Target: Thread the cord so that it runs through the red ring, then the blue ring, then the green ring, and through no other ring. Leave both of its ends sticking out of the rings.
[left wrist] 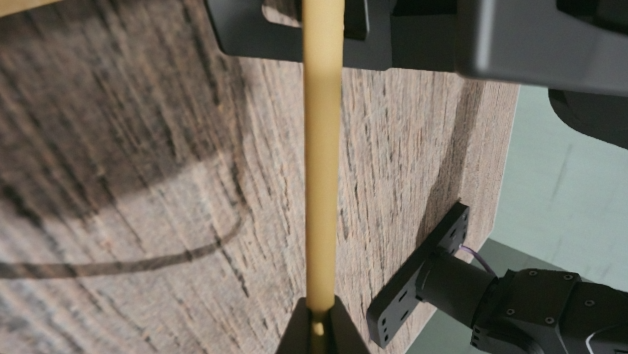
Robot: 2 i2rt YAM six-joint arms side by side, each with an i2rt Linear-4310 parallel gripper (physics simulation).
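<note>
The yellow cord (322, 165) runs straight from my left fingertips at the bottom middle to the top edge of the left wrist view, above the table. My left gripper (319, 309) is shut on the cord. The dark grey housing of my right gripper (425, 45) spans the top middle and right, behind the cord. My right gripper is partly open, and its fingertips are cut off or hidden at the top. I cannot tell whether the cord lies between them. The red, blue and green rings do not show in this view.
A strip of pale wood (22, 6) crosses the top left corner. The weathered wooden table (280, 240) ends at a slanted edge on the right. A black arm base plate (400, 300) stands near that edge. A broad shadow and a thin curved one lie on the left.
</note>
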